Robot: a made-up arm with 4 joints.
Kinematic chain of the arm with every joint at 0, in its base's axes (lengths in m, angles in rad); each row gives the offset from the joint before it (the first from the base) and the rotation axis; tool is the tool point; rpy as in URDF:
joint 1: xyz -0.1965 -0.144 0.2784 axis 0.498 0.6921 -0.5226
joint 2: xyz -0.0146 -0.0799 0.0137 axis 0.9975 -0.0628 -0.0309
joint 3: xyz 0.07 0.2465 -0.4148 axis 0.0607 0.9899 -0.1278
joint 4: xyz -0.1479 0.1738 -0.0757 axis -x
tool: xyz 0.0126 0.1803 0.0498 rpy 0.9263 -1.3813 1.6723
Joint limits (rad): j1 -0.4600..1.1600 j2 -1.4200..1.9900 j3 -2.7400..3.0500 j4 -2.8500..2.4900
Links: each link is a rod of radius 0.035 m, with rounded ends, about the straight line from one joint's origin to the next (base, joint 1, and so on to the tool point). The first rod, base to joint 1, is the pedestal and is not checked.
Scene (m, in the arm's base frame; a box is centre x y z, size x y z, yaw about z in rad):
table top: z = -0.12
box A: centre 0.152 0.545 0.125 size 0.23 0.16 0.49 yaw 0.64
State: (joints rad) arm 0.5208 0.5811 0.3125 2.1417
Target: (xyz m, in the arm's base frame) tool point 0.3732 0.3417 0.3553
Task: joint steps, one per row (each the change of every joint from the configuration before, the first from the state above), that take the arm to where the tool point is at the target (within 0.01 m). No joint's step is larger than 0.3 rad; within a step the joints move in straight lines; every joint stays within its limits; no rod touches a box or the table.
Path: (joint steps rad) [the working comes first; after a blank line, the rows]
Joints at the target: 1.1600 1.0133 -0.5742 1.7902
Straight joint move there: touches box A.

1: 0.2438 0.2671 0.0325 -0.2292
2: 0.2438 0.2672 0.0326 -0.2292
3: 0.0379 -0.0255 -0.2380 0.0267
4: 0.0379 -0.0256 -0.2379 0.0267
5: 0.0379 -0.0255 -0.2380 0.0267
6: 0.0379 -0.0255 -0.2379 0.0268

